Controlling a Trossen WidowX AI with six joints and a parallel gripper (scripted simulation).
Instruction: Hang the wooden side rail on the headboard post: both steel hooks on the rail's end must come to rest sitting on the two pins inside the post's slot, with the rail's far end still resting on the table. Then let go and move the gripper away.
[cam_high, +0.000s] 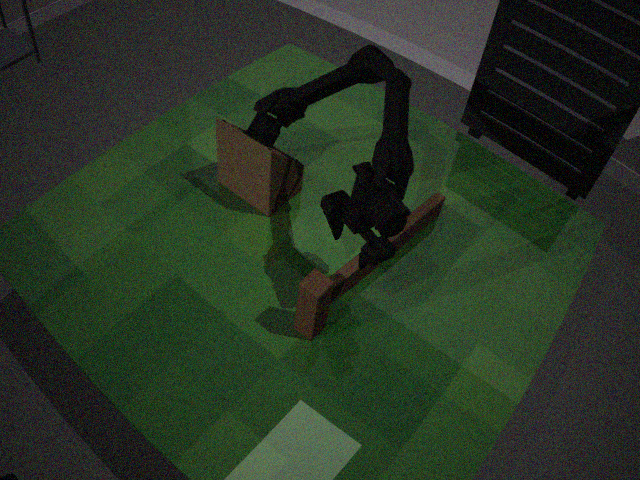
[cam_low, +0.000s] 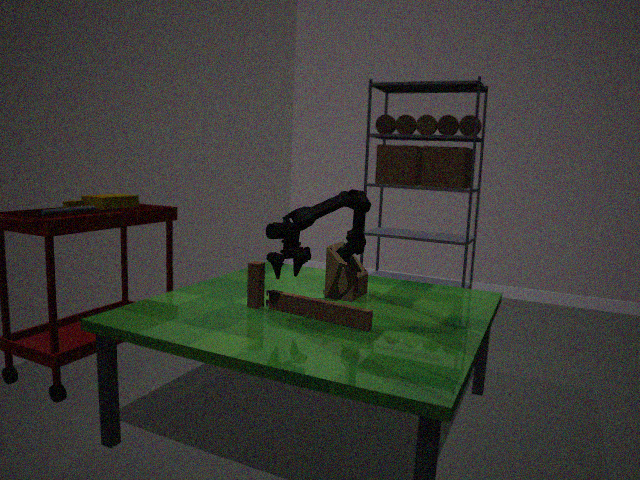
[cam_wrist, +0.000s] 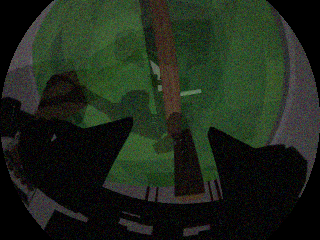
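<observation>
The headboard post lies 13 cm to the right of my gripper tip and 4 cm below it.
</observation>
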